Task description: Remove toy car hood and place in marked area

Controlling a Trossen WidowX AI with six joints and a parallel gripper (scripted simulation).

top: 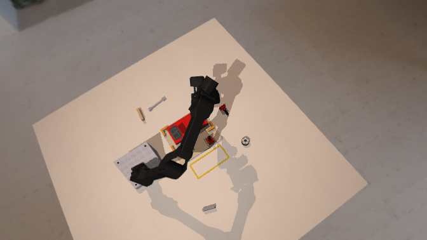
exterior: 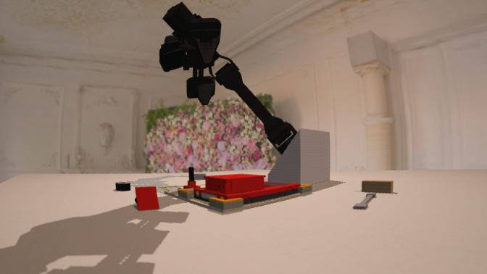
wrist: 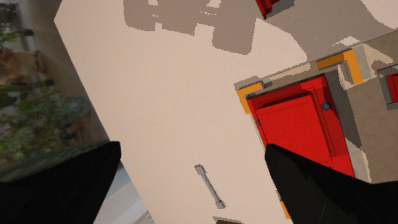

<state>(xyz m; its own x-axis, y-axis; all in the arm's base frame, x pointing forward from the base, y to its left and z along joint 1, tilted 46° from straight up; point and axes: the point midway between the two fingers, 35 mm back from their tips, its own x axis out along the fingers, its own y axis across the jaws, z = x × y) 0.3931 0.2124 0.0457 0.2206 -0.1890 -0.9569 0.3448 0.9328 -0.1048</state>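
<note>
Right now my gripper tip is 170 mm above the hood, 70 mm past it and 20 mm to the left of it. Also, from my gripper tip: wooden block (310 mm behind, 200 mm below, 180 mm to the left); then grey rod (210 mm below, 200 mm to the left, 200 mm behind).
</note>
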